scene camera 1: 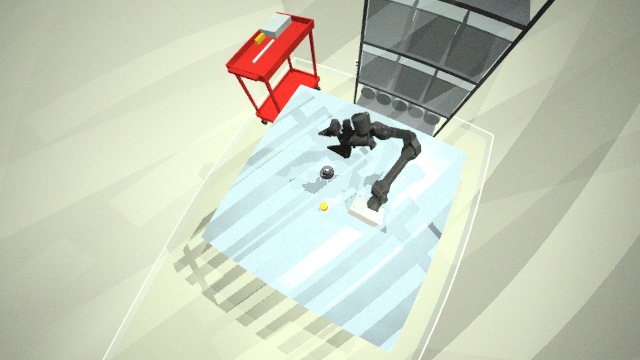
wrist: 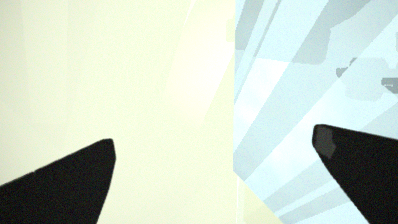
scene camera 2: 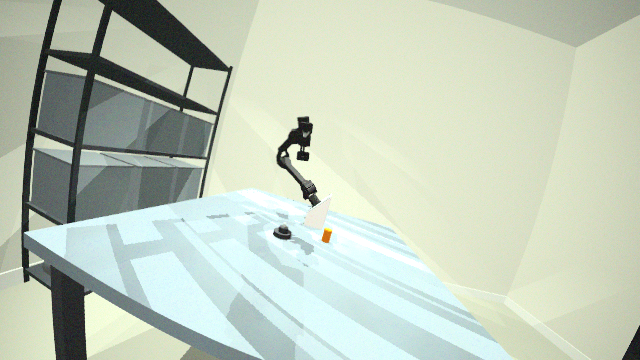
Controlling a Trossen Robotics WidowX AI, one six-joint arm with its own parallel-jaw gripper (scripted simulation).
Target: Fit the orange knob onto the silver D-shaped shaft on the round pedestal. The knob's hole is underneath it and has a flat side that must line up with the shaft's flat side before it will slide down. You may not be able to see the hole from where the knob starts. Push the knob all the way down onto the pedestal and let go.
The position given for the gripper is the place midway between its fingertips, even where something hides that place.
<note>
The gripper (scene camera 1: 322, 140) is open, holding nothing.
The gripper shows as well in the wrist view (wrist: 216, 140).
</note>
